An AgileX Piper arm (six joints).
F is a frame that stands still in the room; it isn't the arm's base.
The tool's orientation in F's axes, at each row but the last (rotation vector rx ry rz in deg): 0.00, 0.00, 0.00; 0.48, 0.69, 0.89; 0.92, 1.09, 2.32; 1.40, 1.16, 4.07; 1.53, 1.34, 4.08; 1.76, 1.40, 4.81; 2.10, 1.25, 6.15; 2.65, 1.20, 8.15
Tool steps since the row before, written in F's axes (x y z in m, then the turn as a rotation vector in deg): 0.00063, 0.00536, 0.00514, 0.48, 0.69, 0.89; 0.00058, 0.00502, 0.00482, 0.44, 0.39, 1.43; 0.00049, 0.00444, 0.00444, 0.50, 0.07, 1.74; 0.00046, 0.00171, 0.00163, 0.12, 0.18, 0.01; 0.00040, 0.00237, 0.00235, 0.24, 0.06, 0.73; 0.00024, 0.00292, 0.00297, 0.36, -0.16, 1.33; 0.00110, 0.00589, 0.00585, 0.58, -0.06, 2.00; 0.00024, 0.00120, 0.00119, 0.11, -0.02, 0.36
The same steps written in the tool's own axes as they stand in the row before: 0.00063, 0.00536, 0.00514, 0.48, 0.69, 0.89; 0.00060, 0.00505, 0.00478, 0.43, 0.40, 1.43; 0.00059, 0.00449, 0.00438, 0.47, 0.08, 1.75; 0.00055, 0.00171, 0.00160, 0.13, 0.17, 0.01; 0.00052, 0.00240, 0.00230, 0.23, 0.06, 0.73; 0.00042, 0.00298, 0.00289, 0.31, -0.15, 1.34; 0.00161, 0.00596, 0.00566, 0.53, -0.05, 2.01; 0.00039, 0.00121, 0.00114, 0.10, -0.02, 0.36
